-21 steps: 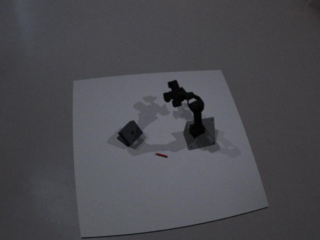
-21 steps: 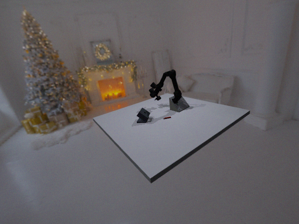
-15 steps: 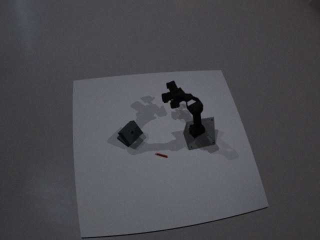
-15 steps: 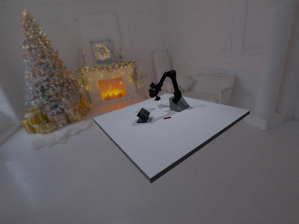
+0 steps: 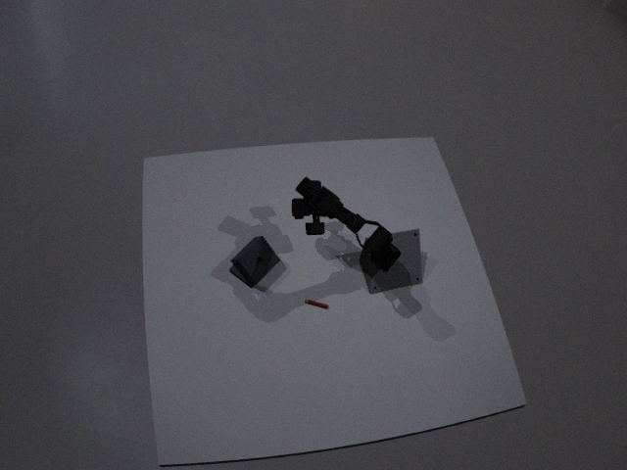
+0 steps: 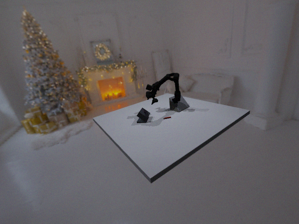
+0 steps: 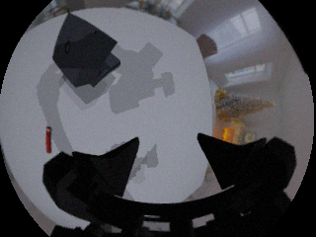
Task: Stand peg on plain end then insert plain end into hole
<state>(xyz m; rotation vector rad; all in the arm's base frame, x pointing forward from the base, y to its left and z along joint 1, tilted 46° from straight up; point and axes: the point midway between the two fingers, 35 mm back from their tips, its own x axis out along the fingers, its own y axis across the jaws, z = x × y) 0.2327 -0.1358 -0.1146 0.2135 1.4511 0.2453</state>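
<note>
Right now my gripper tip is 310 mm to the right of the red peg, 120 mm above it and 20 mm short of it. Round my gripper tip: dark sloped panel (200 mm ahead, 160 mm to the left, 50 mm below).
</note>
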